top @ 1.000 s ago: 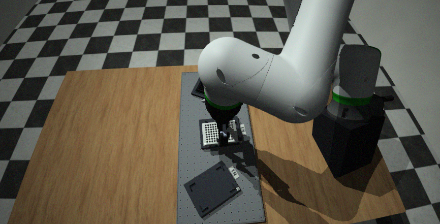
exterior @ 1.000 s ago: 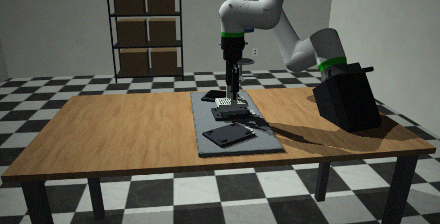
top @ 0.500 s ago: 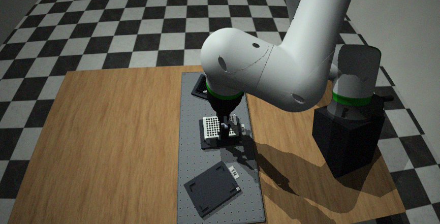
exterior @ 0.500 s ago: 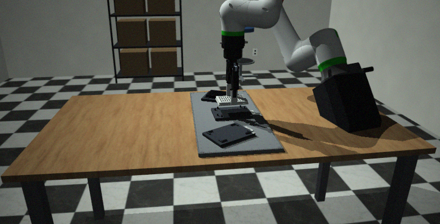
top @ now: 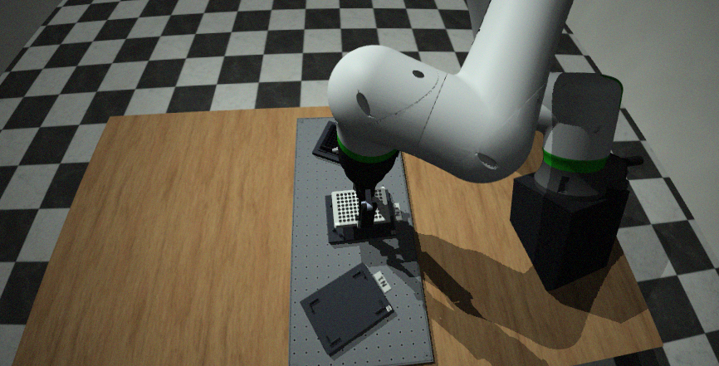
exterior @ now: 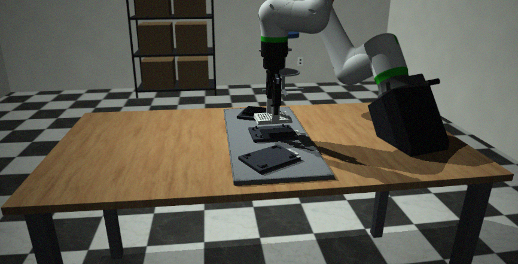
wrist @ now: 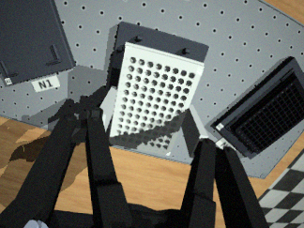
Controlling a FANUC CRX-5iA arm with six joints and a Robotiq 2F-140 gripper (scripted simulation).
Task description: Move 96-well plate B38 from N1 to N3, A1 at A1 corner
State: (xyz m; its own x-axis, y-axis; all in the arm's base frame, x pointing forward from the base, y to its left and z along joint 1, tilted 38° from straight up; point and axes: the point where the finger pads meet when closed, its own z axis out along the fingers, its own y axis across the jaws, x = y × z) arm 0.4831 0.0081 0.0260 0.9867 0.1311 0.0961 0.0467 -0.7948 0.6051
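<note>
The landing nest N3 is 8 cm below my hand. From my hand the other things lie so: white 96-well plate B38: 2 cm below; then black plate B83: 2 cm ahead, 21 cm to the right, 7 cm below; then N1 label: 4 cm behind, 16 cm to the left, 9 cm below.
</note>
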